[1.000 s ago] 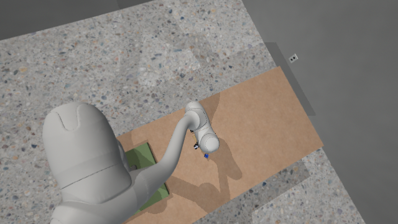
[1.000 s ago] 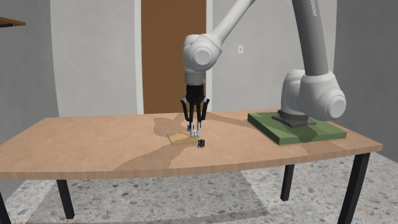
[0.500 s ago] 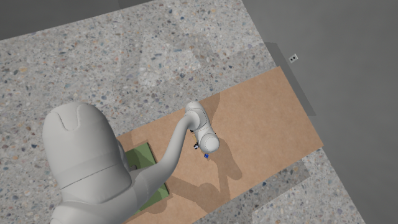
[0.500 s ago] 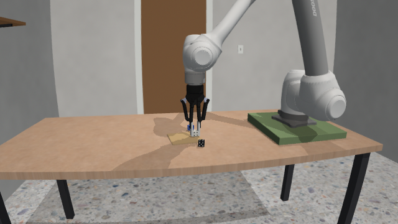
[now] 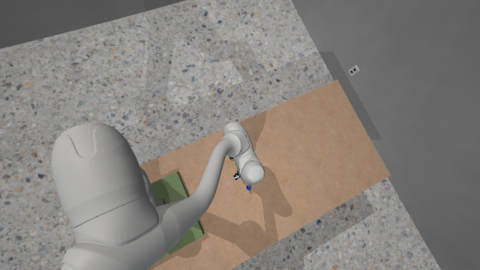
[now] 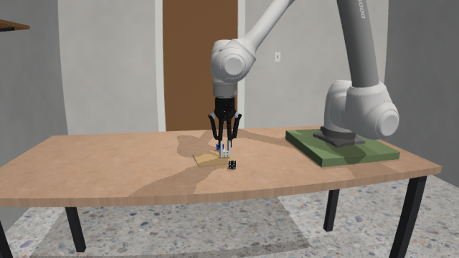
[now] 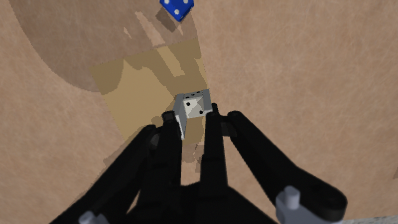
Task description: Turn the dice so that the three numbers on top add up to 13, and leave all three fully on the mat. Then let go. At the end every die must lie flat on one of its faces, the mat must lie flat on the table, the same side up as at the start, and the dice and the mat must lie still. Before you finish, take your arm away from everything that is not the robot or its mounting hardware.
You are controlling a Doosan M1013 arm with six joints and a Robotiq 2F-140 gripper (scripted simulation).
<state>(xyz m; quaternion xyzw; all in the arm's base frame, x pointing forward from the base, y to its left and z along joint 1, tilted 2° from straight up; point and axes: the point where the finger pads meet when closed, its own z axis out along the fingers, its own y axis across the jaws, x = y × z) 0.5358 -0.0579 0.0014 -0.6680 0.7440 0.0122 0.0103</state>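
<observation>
Right now my hand is 20 mm above the white die. From my hand the other things lie so: blue die: 110 mm to the right, 30 mm below, 10 mm behind; then tan mat: 50 mm ahead, 40 mm below, 10 mm to the right; then black die: 110 mm to the left, 30 mm below, 10 mm ahead.
</observation>
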